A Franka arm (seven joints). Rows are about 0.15 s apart.
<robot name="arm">
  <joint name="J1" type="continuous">
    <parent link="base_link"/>
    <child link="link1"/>
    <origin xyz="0 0 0.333"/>
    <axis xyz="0 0 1"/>
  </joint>
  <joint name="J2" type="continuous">
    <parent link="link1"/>
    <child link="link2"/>
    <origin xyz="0 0 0" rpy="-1.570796 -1.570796 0"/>
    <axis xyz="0 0 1"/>
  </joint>
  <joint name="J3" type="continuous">
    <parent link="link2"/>
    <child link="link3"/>
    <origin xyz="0.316 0 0" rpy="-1.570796 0 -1.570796"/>
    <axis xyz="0 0 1"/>
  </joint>
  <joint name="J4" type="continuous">
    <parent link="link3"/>
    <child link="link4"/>
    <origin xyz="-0.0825 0 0" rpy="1.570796 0 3.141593"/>
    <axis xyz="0 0 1"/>
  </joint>
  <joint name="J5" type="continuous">
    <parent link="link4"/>
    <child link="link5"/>
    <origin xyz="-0.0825 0.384 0" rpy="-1.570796 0 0"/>
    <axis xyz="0 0 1"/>
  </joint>
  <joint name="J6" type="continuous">
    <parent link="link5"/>
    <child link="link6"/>
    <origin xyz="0 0 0" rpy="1.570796 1.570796 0"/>
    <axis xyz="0 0 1"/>
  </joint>
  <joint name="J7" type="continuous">
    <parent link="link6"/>
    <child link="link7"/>
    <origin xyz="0 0.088 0" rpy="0 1.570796 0"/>
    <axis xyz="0 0 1"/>
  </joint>
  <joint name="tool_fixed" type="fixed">
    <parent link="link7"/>
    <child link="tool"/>
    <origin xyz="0 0 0.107" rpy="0 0 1.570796"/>
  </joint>
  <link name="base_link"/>
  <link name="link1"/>
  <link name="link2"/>
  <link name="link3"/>
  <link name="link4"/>
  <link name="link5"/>
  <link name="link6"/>
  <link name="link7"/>
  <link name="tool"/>
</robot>
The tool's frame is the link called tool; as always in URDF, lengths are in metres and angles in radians. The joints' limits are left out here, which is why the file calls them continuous.
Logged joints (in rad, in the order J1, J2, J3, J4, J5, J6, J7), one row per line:
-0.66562 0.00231 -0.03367 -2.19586 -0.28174 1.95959 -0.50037
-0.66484 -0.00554 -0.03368 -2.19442 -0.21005 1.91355 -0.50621
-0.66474 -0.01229 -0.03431 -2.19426 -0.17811 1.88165 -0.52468
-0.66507 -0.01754 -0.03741 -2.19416 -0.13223 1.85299 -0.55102
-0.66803 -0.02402 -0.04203 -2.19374 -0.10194 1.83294 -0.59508
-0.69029 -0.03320 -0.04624 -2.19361 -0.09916 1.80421 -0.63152
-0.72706 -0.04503 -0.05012 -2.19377 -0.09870 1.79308 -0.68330
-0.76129 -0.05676 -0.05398 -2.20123 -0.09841 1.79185 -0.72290
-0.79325 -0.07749 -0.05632 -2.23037 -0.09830 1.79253 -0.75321
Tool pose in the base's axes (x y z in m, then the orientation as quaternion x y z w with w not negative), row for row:
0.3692 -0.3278 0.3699 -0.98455 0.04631 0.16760 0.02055
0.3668 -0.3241 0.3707 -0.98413 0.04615 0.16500 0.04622
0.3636 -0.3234 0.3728 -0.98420 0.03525 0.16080 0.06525
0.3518 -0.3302 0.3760 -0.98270 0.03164 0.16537 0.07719
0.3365 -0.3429 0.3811 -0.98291 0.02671 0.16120 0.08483
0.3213 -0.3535 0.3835 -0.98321 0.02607 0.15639 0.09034
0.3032 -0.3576 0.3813 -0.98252 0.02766 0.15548 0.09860
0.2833 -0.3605 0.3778 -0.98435 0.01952 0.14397 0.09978
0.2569 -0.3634 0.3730 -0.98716 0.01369 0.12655 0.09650
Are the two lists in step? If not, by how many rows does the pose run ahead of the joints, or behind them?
The pose runs 2 rows ahead of the joints: the pose in row i belongs to the joints in row i + 2.
